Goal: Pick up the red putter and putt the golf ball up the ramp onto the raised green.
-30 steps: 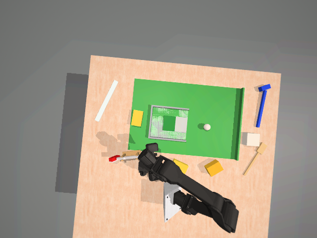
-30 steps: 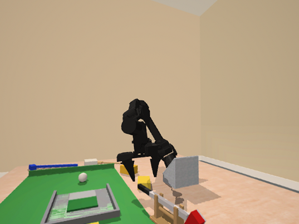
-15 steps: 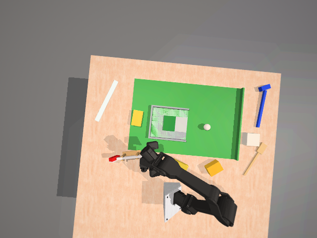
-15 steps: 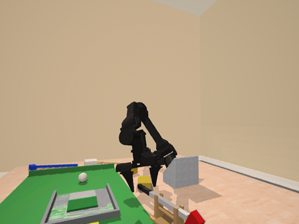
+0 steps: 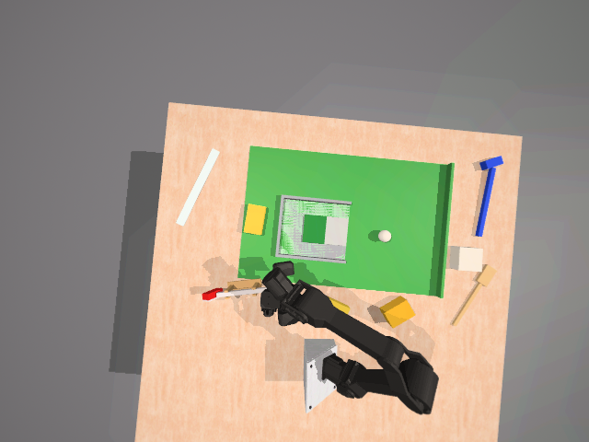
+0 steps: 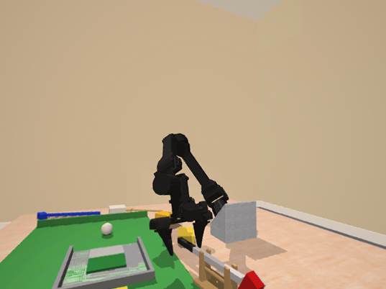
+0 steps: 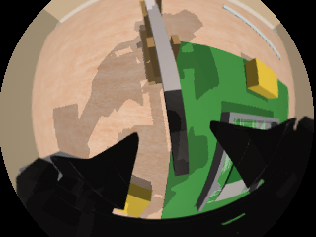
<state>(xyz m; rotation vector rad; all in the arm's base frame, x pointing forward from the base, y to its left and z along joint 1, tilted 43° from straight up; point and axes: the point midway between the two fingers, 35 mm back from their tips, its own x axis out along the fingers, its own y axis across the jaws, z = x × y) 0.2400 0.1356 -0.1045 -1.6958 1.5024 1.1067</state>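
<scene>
Now: gripper tip 13 cm to the right of the wooden stand, 2 cm past it and 1 cm above it. Round my gripper tip: white bar 33 cm to the left, 32 cm ahead, 4 cm below; then green mat 24 cm ahead, 21 cm to the right, 4 cm below; then white golf ball 35 cm to the right, 20 cm ahead, 2 cm below.
</scene>
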